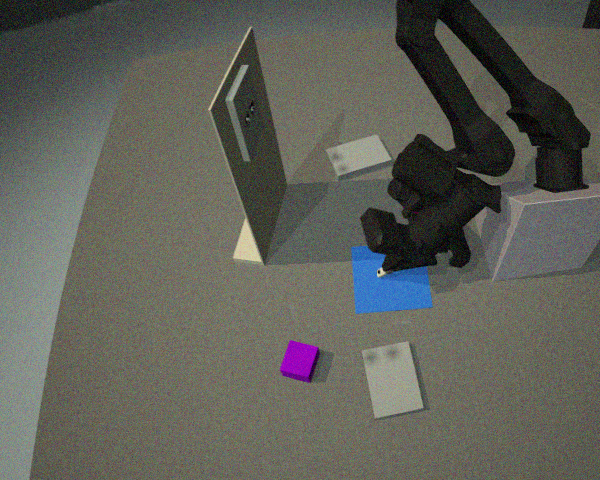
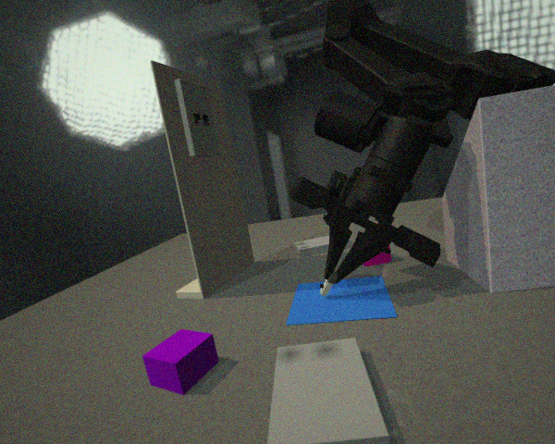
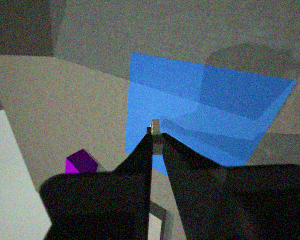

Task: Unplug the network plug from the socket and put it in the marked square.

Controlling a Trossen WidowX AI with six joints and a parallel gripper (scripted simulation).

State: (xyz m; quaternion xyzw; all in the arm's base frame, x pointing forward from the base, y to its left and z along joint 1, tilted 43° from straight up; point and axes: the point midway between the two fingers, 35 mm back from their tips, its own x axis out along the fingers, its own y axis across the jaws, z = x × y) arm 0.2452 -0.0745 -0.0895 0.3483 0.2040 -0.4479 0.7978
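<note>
My gripper tip is now 20 mm above the blue marked square and 10 mm past it. From my gripper tip the other things lie so: network plug right at my gripper tip; then magenta block 130 mm to the right, 80 mm behind, 10 mm below; then purple block 150 mm ahead, 120 mm to the left, 10 mm below.
</note>
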